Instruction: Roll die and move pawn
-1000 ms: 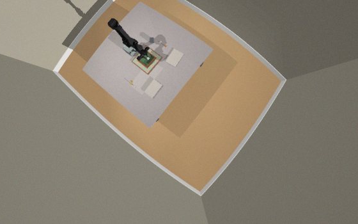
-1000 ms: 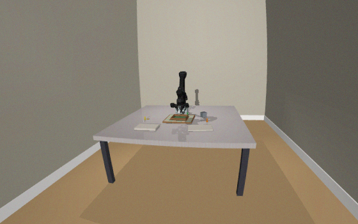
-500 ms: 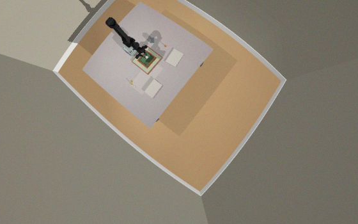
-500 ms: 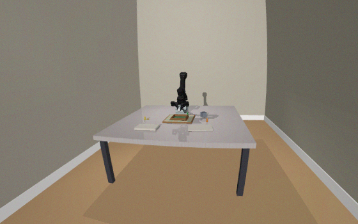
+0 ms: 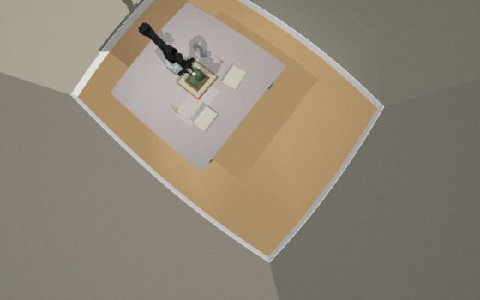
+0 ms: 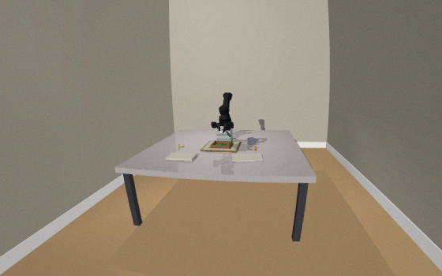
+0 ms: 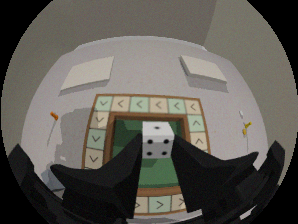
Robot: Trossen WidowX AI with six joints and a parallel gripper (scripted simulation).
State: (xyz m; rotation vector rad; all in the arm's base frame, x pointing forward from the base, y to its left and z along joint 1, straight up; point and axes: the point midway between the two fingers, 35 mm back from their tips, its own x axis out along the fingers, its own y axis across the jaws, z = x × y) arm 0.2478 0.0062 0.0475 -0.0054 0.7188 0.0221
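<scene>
Now: the white die right at my gripper tip. Also, from my gripper tip: grey block: 240 mm to the left, 120 mm behind, 100 mm below; then green dice tray: 110 mm below; then green pawn: 110 mm behind, 90 mm below, 70 mm to the left.
</scene>
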